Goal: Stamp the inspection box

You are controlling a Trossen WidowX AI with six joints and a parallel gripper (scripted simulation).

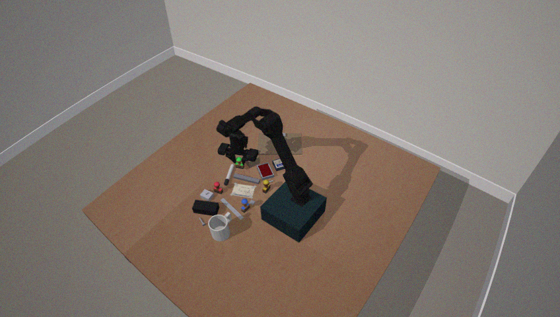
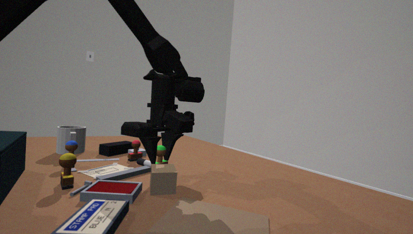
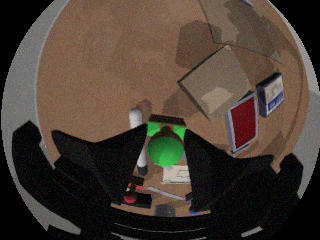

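My gripper tip is right at the green-knobbed stamp. Also, from my gripper tip: tan block 7 cm to the right, 2 cm behind, 1 cm below; marker 8 cm to the left, 3 cm below; grey bar 7 cm behind, 3 cm to the left, 3 cm below.
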